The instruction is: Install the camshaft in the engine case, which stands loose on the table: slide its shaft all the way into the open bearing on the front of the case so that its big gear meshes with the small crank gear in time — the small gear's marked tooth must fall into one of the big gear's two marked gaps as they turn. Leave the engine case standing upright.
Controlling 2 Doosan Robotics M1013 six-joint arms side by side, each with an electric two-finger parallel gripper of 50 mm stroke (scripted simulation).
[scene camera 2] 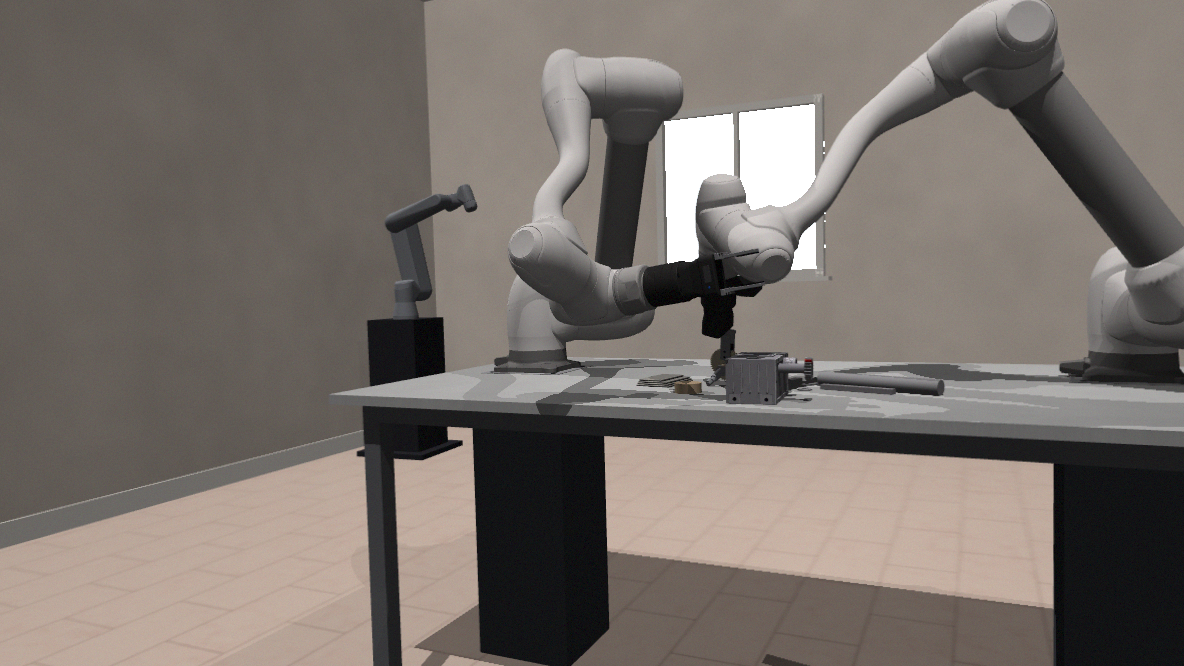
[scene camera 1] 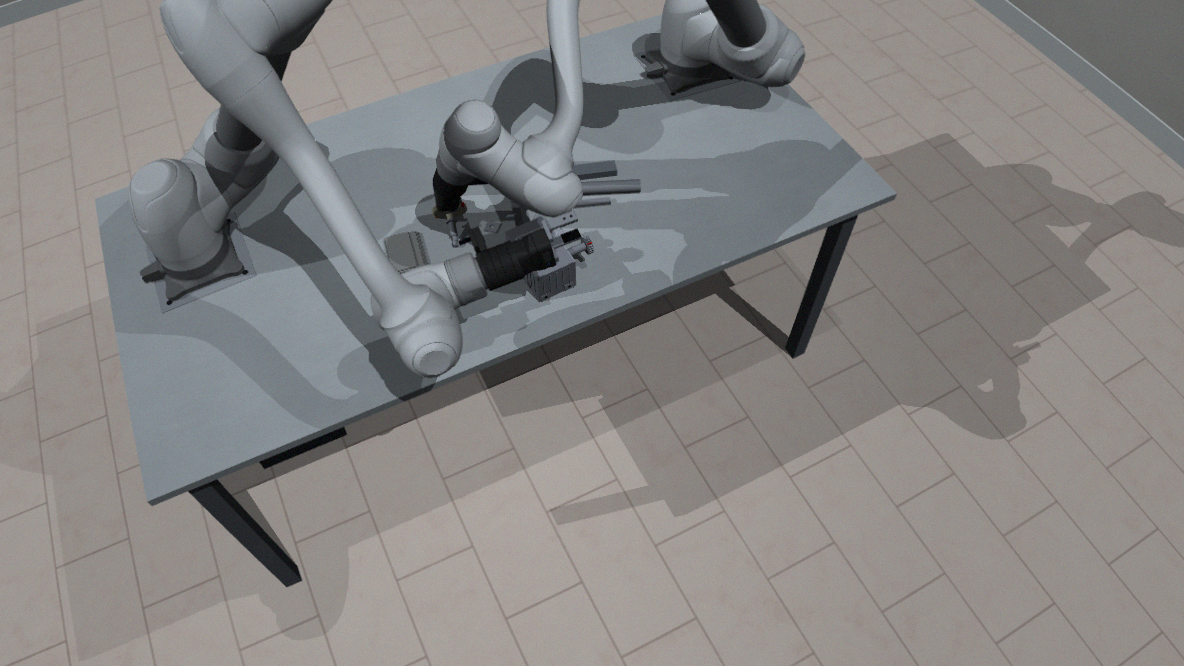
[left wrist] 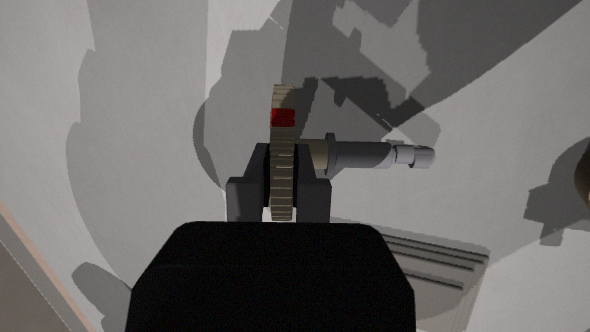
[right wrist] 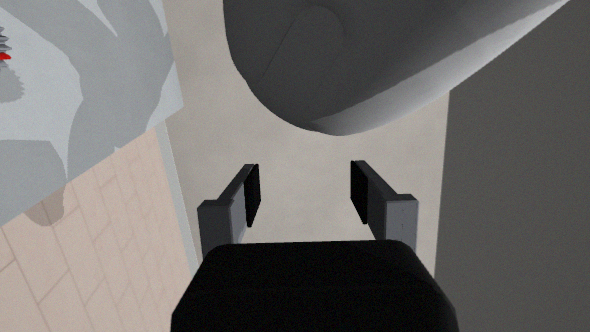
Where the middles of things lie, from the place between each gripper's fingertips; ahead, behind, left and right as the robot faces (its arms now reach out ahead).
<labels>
Right now my left hand (scene camera 2: 727,357) is 140 mm to the left of the ribbed plate stack (scene camera 1: 405,250), 60 mm above it and 20 mm short of it.
Now: the ribbed plate stack 31 cm behind my right hand, 26 cm to the right of it and 24 cm below it.
</labels>
